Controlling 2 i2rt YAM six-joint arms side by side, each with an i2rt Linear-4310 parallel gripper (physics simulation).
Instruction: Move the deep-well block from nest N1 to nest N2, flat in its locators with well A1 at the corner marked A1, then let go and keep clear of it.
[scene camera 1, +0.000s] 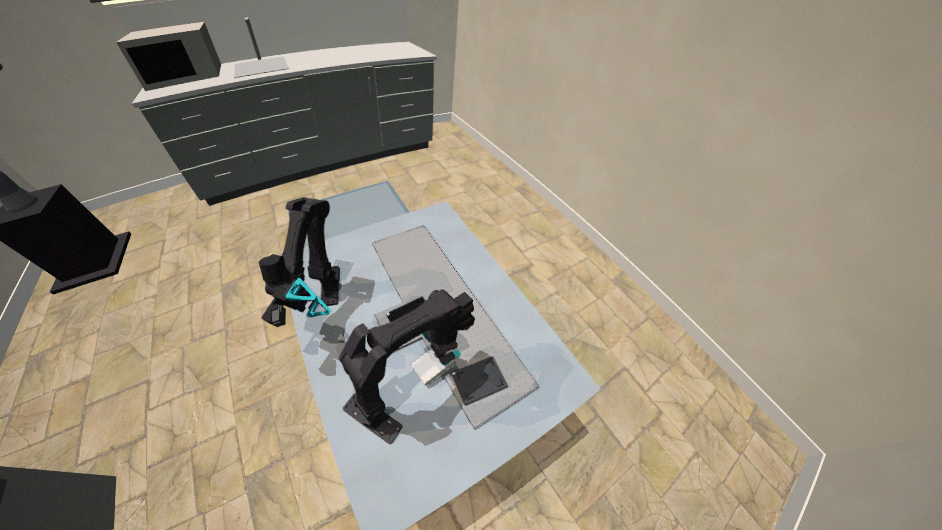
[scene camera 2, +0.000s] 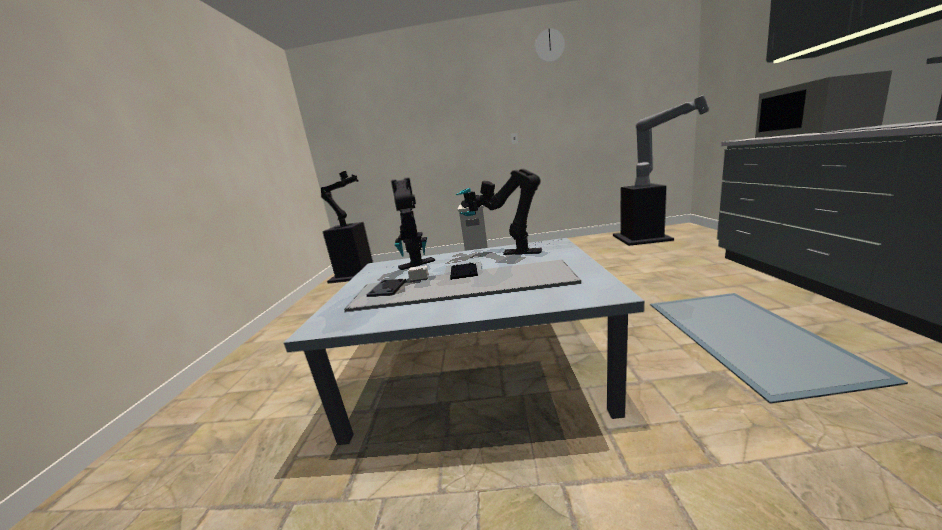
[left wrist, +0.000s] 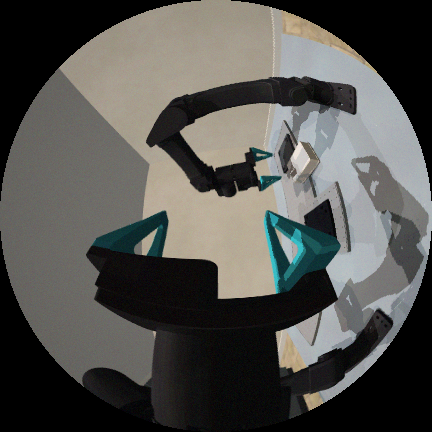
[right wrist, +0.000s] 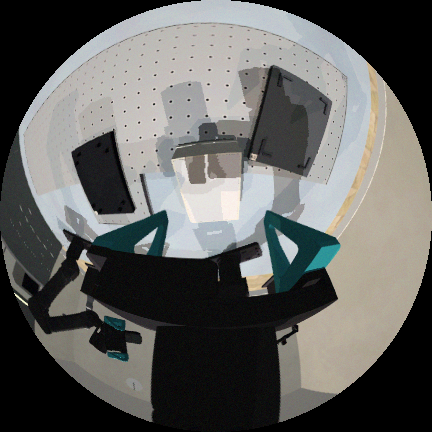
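Observation:
A cream box, seemingly the deep-well block, stands between two dark nests; its wells and A1 corner cannot be made out. The dark grey nest has L-shaped corner locators and holds no block. The black nest also holds no block. Which is N1 or N2 cannot be read. My right gripper is open above the box, apart from it. My left gripper is open and empty, high and away from the box.
A perforated plate lies on the pale blue table beneath the dark grey nest. The right arm reaches over the table between its base and the plate in scene camera 1. Cabinets stand beyond the table.

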